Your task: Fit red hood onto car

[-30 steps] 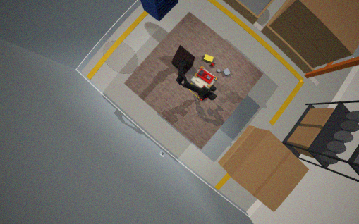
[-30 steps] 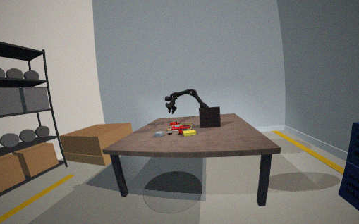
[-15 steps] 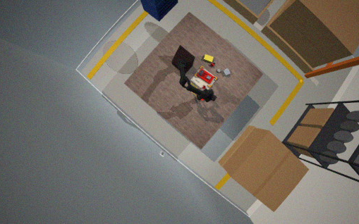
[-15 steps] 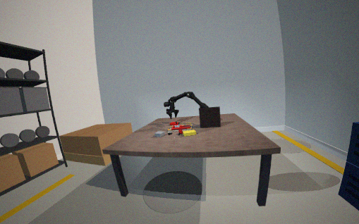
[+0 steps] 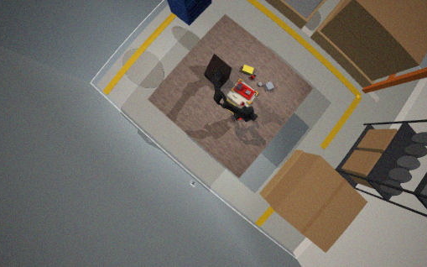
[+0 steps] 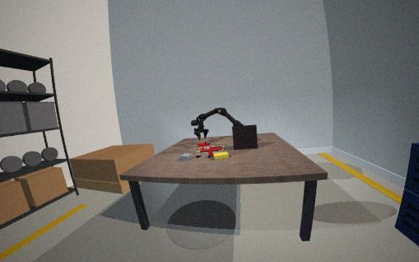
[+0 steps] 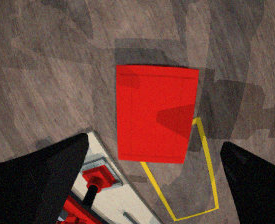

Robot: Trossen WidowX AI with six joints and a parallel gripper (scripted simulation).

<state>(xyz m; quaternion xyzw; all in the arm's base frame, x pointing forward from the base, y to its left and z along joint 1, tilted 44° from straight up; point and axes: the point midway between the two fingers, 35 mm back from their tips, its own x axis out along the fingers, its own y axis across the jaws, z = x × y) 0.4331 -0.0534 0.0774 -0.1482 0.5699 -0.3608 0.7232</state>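
Right now my gripper tip is 6 cm above the red hood. Also, from my gripper tip: pale jig plate 19 cm to the left, 14 cm behind, 6 cm below; then yellow block 40 cm to the left, 29 cm behind, 6 cm below; then black wheel 38 cm to the left, 9 cm behind, 6 cm below.
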